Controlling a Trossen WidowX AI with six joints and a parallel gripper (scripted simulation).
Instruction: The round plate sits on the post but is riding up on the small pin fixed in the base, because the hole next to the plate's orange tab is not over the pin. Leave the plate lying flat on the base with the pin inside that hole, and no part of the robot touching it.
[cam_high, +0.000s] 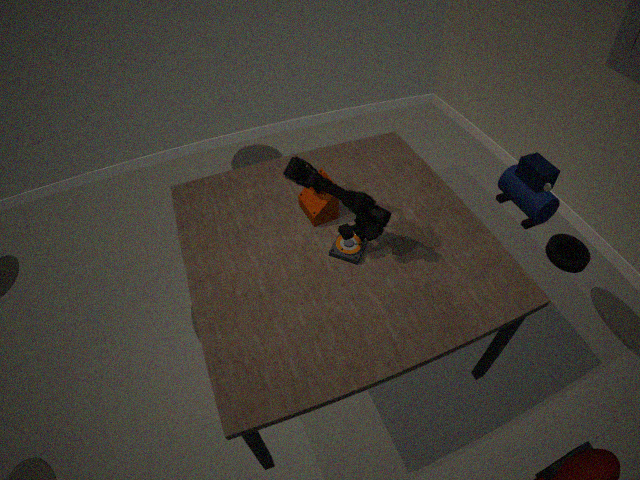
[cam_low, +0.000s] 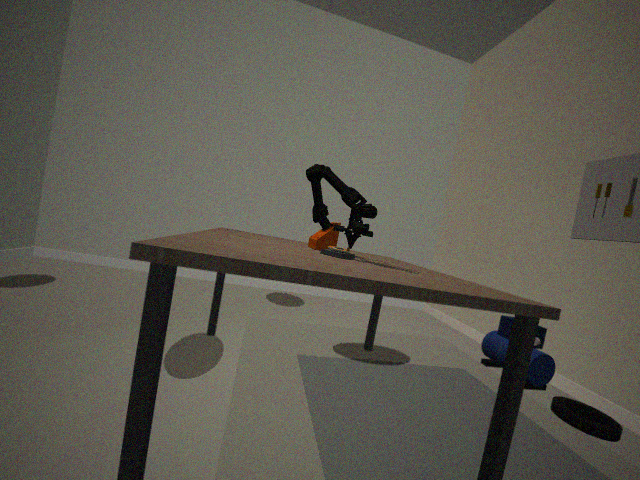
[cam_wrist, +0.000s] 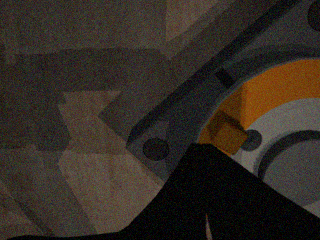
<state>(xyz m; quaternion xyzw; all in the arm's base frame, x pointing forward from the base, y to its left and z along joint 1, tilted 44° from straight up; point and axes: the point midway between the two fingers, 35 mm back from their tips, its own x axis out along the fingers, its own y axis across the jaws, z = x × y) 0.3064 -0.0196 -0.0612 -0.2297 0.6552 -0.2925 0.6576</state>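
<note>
Now: gripper tip 10 mm past the round plate, 30 mm to the left of it and 10 mm above it. Round my gripper tip: base (20 mm behind, 50 mm to the right, 20 mm below).
</note>
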